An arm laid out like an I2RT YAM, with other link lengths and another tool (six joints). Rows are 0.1 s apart.
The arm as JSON. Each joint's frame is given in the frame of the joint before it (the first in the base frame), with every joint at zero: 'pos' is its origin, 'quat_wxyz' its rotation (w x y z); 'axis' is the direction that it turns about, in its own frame. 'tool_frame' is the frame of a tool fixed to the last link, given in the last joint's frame.
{
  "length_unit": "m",
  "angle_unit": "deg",
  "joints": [
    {
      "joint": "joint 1",
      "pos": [
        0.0,
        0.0,
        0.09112
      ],
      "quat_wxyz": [
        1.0,
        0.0,
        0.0,
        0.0
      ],
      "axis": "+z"
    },
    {
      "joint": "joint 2",
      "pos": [
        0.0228,
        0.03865,
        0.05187
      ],
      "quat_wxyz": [
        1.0,
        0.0,
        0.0,
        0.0
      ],
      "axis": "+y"
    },
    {
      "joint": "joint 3",
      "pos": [
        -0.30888,
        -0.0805,
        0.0
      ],
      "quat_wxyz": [
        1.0,
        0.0,
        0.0,
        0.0
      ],
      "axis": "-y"
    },
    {
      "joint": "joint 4",
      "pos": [
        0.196,
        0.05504,
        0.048
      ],
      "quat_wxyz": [
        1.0,
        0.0,
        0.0,
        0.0
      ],
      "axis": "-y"
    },
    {
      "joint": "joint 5",
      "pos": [
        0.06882,
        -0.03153,
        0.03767
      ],
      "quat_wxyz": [
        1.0,
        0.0,
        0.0,
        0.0
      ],
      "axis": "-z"
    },
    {
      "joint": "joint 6",
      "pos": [
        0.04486,
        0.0,
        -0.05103
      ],
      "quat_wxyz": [
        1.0,
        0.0,
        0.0,
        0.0
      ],
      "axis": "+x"
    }
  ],
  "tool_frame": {
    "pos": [
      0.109,
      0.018,
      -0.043
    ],
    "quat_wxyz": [
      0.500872,
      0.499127,
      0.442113,
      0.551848
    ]
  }
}
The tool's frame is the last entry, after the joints.
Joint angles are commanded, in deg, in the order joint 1, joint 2, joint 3, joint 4, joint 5, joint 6. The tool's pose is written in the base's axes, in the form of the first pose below.
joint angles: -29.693 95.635 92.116 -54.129 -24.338 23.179
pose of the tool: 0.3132 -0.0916 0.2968 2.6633 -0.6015 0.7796
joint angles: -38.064 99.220 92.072 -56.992 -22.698 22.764
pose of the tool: 0.2943 -0.1394 0.2729 2.7782 -0.5410 0.5632
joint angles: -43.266 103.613 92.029 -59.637 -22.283 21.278
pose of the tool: 0.2786 -0.1662 0.2474 2.8938 -0.4859 0.4350
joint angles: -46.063 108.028 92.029 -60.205 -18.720 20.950
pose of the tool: 0.2684 -0.1899 0.2193 2.9540 -0.3965 0.3481
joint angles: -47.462 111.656 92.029 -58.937 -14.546 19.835
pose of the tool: 0.2622 -0.2105 0.1943 2.9561 -0.3133 0.3252
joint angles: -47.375 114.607 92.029 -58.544 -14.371 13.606
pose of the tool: 0.2598 -0.2135 0.1765 2.9651 -0.2869 0.4272
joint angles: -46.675 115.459 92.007 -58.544 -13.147 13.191
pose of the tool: 0.2603 -0.2129 0.1704 2.9713 -0.2617 0.4416
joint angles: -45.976 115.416 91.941 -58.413 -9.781 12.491
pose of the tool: 0.2566 -0.2162 0.1669 2.9483 -0.2060 0.4627
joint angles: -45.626 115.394 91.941 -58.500 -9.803 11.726
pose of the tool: 0.2571 -0.2144 0.1670 2.9468 -0.2049 0.4822
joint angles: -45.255 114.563 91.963 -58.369 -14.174 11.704
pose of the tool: 0.2660 -0.2047 0.1759 2.9517 -0.2821 0.4992
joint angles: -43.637 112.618 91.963 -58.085 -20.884 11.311
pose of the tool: 0.2813 -0.1841 0.1944 2.9417 -0.4030 0.5579
